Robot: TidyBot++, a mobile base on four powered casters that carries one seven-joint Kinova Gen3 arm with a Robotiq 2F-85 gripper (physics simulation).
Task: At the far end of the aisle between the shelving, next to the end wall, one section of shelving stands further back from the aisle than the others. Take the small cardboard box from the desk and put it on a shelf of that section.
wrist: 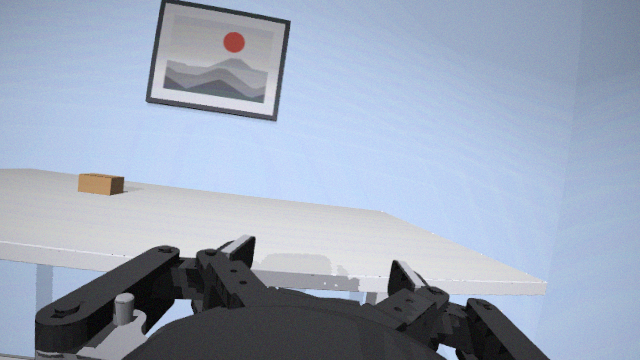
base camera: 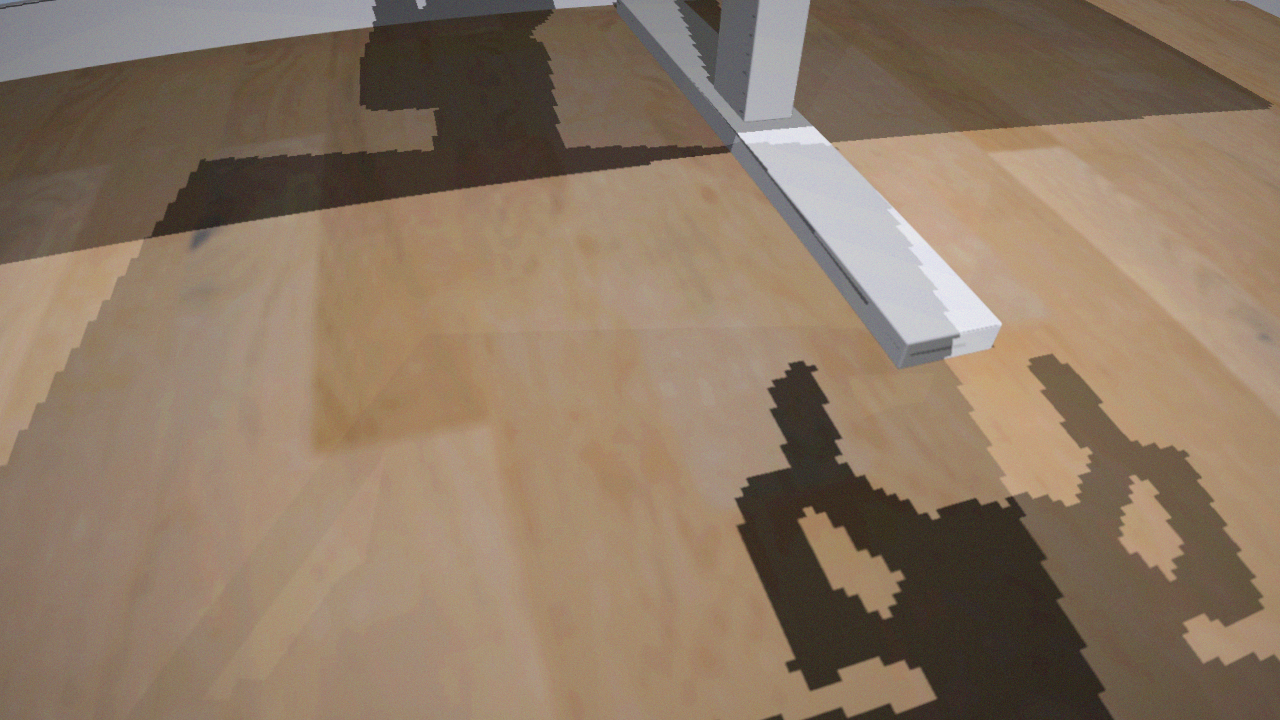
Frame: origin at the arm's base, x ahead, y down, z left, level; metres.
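Where they show: gripper, fingertip midpoint: [wrist: 321,263].
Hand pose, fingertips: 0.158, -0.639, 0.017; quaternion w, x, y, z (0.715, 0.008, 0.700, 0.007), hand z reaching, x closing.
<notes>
After its pixels a point has its place, as x, y, z.
The small cardboard box [wrist: 100,184] {0.611, -0.580, 0.656} is brown and stands on the desk at the left in the wrist view, well to the left of the fingers and beyond them. The desk [wrist: 210,220] {0.540, -0.553, 0.283} has a pale top; its right front corner shows at the lower right of that view. A white desk leg with a long foot [base camera: 832,205] stands on the floor in the base camera view. My gripper [wrist: 321,263] {0.158, -0.639, 0.017} is open, with its fingers wide apart at the desk's front edge in the wrist view and no thing between them. The shelving does not show in either view.
A framed picture [wrist: 218,60] {1.002, -1.105, 0.572} hangs on the light blue wall [wrist: 425,110] {1.236, -1.062, -0.372} behind the desk. A room corner shows at the right. The desk foot reaches forward over the wooden floor [base camera: 581,358] {0.454, 0.397, 0.001}, which carries dark shadows, including those of gripper fingers.
</notes>
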